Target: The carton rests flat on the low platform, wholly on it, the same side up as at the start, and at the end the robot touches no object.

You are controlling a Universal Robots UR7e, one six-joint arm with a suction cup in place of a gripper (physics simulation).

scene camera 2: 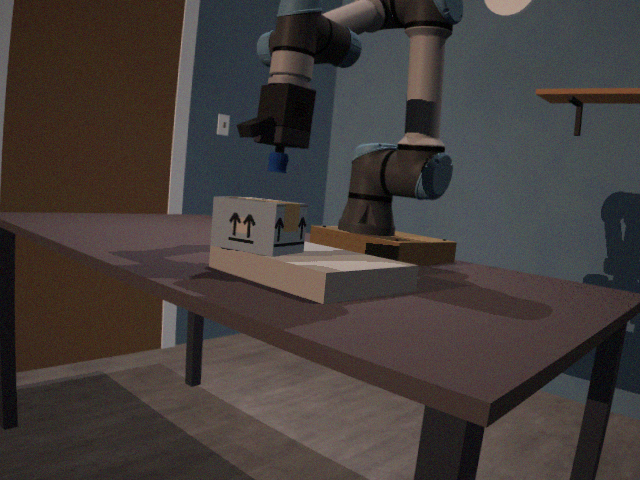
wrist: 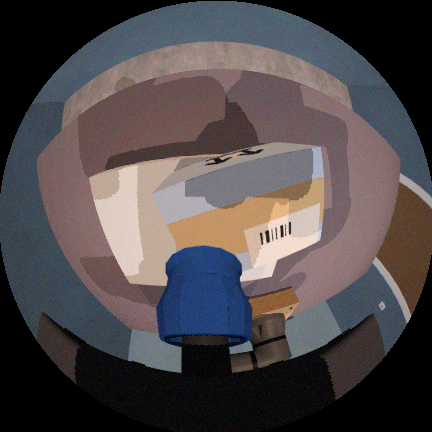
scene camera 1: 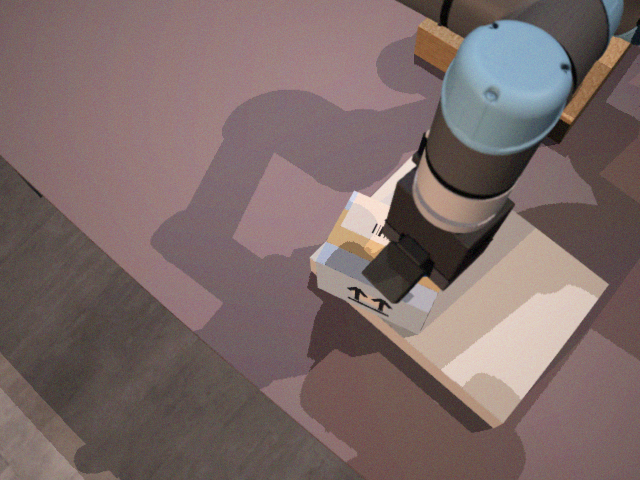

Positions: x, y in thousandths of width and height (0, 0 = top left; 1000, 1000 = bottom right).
A low platform shows in scene camera 2 (505, 572), in the wrist view (316, 538) and in scene camera 1 (765, 701).
